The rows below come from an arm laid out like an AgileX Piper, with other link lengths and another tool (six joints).
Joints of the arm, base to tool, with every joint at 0 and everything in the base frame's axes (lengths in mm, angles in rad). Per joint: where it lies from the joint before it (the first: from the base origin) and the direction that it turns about. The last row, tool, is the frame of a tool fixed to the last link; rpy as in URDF.
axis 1: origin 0.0 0.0 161.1 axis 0 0 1
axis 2: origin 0.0 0.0 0.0 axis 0 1 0
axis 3: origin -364.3 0.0 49.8 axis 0 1 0
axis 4: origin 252.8 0.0 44.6 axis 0.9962 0 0.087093
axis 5: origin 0.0 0.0 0.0 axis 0 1 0
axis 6: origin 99.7 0.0 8.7 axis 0.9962 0 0.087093
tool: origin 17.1 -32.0 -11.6 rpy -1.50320 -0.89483 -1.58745
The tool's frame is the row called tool.
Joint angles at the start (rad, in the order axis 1, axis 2, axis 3, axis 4, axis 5, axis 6):
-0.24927 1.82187 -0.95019 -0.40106 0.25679 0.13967
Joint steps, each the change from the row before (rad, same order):
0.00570 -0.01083 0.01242 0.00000 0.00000 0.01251
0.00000 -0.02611 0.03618 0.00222 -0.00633 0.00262
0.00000 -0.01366 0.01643 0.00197 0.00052 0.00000
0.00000 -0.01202 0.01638 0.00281 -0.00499 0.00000
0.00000 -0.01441 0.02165 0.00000 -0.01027 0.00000
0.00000 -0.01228 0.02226 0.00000 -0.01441 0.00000
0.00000 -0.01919 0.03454 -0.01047 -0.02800 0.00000
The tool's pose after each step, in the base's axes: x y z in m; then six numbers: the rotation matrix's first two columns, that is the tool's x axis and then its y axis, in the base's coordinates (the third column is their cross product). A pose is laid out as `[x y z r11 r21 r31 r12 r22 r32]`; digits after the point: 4 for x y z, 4 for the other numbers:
[0.3632 -0.1372 0.2395 0.6526 -0.6042 0.4573 -0.6155 -0.7747 -0.1452]
[0.3525 -0.1341 0.2405 0.6526 -0.6080 0.4522 -0.6175 -0.7726 -0.1478]
[0.3471 -0.1328 0.2415 0.6529 -0.6099 0.4491 -0.6191 -0.7713 -0.1475]
[0.3424 -0.1313 0.2419 0.6520 -0.6118 0.4478 -0.6195 -0.7704 -0.1506]
[0.3367 -0.1294 0.2422 0.6524 -0.6110 0.4483 -0.6169 -0.7718 -0.1541]
[0.3315 -0.1275 0.2416 0.6528 -0.6100 0.4492 -0.6133 -0.7736 -0.1591]
[0.3242 -0.1248 0.2412 0.6572 -0.5994 0.4570 -0.5999 -0.7830 -0.1641]

